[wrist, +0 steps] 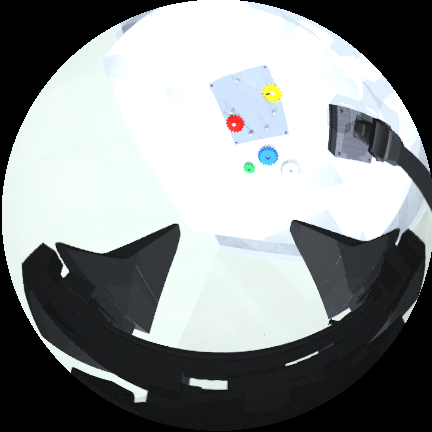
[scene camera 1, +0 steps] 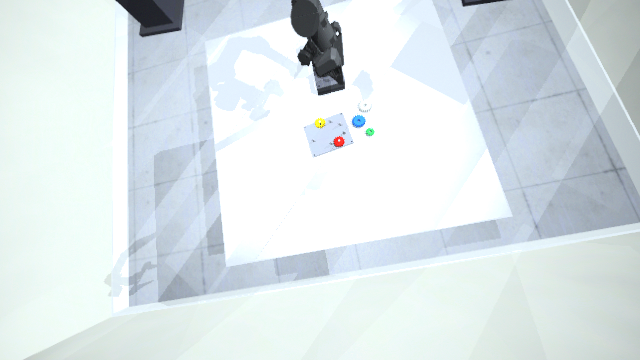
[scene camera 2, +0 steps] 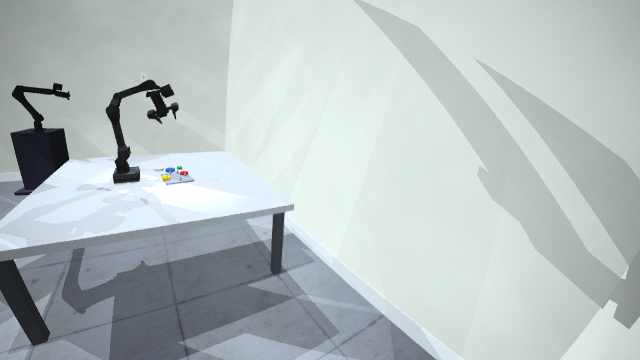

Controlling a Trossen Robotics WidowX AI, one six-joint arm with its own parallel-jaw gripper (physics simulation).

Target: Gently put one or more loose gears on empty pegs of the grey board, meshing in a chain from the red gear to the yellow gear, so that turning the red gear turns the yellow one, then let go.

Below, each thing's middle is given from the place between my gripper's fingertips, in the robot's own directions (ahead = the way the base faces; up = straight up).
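Grey board [scene camera 1: 323,136]: my hand 350 mm above it, 40 mm short of it, 70 mm to the left of it.
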